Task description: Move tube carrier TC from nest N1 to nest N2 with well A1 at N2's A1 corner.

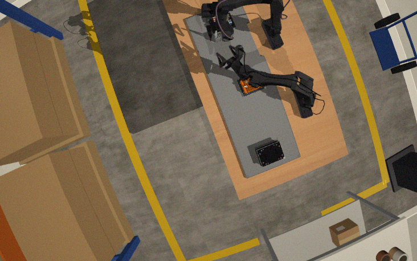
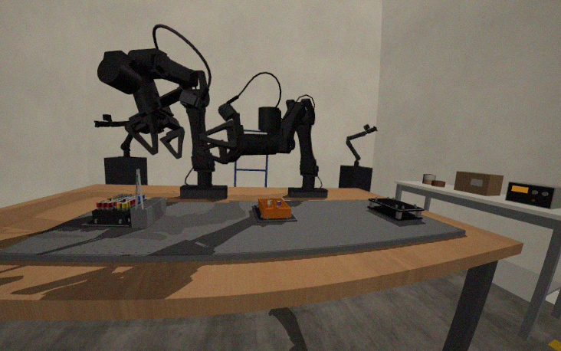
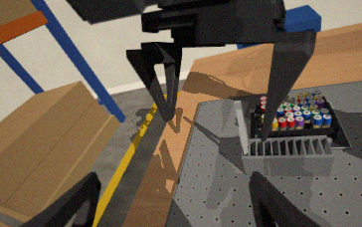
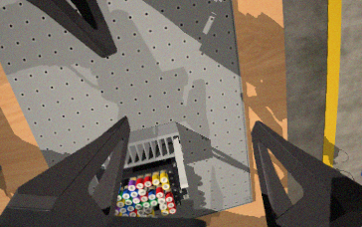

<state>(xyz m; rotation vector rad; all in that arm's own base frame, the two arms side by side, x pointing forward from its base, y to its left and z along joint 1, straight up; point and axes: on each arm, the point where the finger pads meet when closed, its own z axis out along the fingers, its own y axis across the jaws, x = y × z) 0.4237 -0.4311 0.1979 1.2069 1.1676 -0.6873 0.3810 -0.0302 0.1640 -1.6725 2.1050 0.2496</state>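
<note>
Right now the orange tube carrier TC is 21 cm to the left of my left hand, 19 cm below it and 11 cm behind it. The rest, counted from my left hand: vial rack R1: 24 cm to the right, 19 cm below, 11 cm behind; dark transfer nest N1: 21 cm to the left, 21 cm below, 11 cm behind; grey holder H1: 20 cm below, 15 cm to the right, 8 cm behind.
</note>
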